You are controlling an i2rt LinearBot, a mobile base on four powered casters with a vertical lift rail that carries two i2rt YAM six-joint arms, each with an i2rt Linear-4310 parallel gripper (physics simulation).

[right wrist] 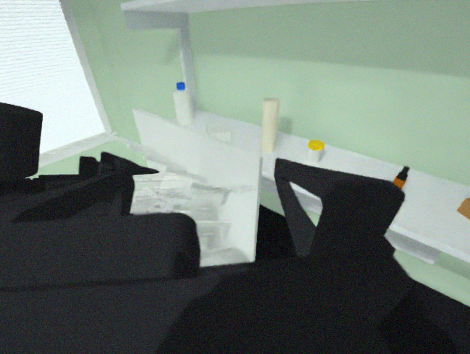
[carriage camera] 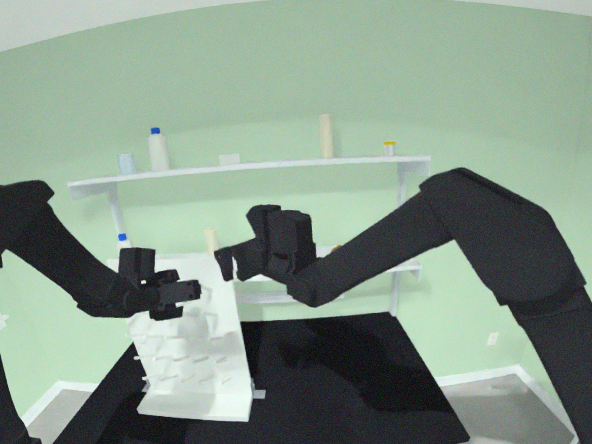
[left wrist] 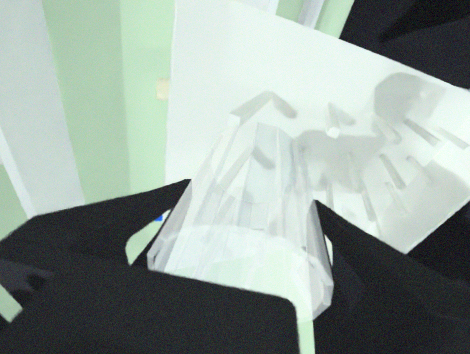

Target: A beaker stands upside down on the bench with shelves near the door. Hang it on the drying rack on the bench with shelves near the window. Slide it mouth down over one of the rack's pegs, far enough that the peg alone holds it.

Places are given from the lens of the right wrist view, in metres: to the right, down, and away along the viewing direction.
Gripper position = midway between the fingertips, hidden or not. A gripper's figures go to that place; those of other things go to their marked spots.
my left gripper [right wrist: 154, 193]: -0.13, 0.03, 0.34
my right gripper [right wrist: 204, 171]: -0.02, 0.00, 0.14
clear glass beaker [right wrist: 162, 192]: -0.11, 0.02, 0.32
window [right wrist: 52, 74]: -1.31, -0.74, 1.42
The marked spots on the window and the clear glass beaker are 1.80 m apart.
